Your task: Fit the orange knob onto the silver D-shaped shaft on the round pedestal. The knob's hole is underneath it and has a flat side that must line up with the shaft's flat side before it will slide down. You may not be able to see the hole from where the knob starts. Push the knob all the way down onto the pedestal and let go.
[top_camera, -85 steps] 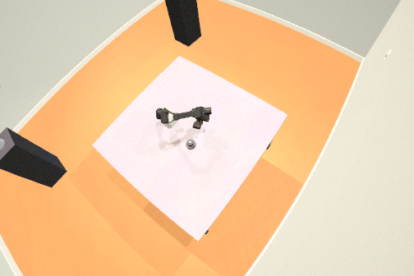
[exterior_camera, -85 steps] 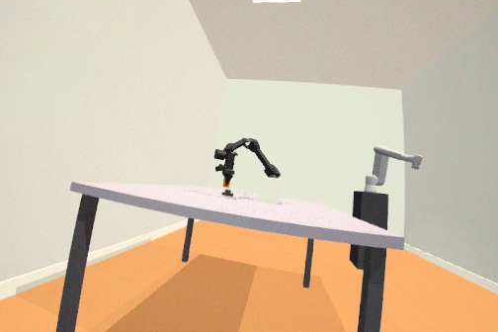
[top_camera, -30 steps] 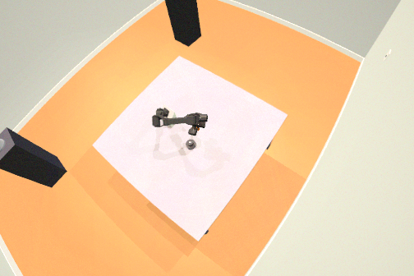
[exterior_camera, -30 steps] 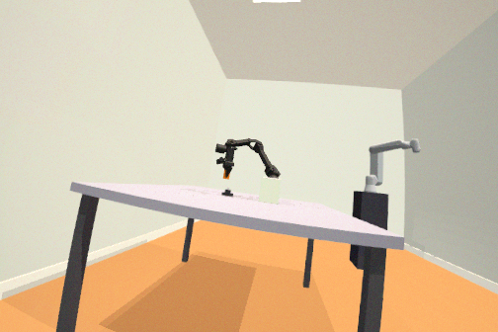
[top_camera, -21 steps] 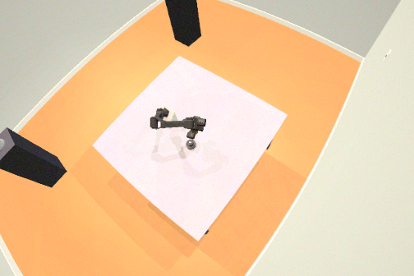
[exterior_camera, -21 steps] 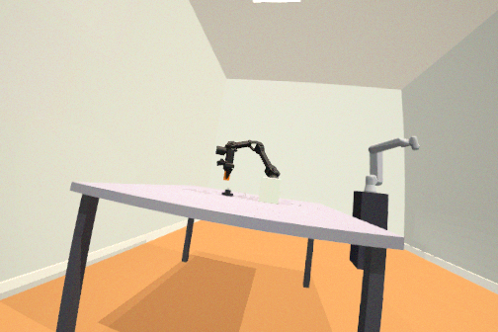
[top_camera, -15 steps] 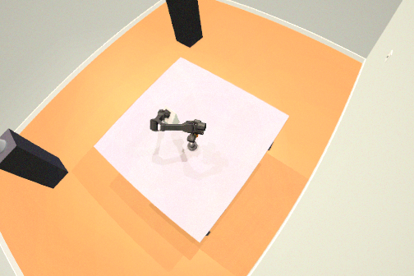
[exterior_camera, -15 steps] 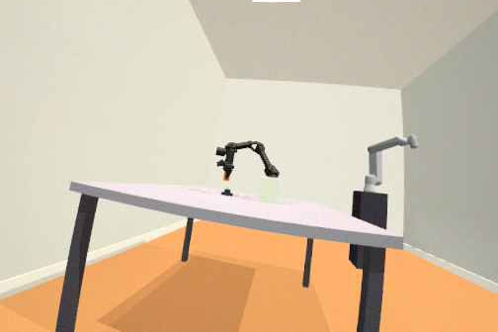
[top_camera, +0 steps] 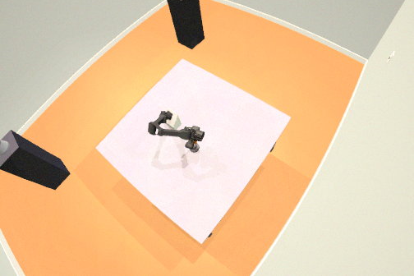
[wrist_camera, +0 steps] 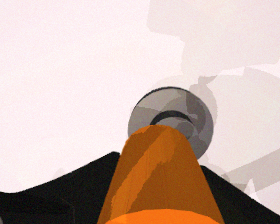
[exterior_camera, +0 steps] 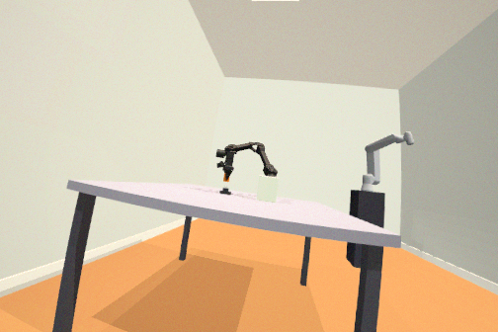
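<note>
The silver shaft lies 2 cm to the right of my gripper tip and 7 cm below it. Round my gripper tip: orange knob (3 cm above).
</note>
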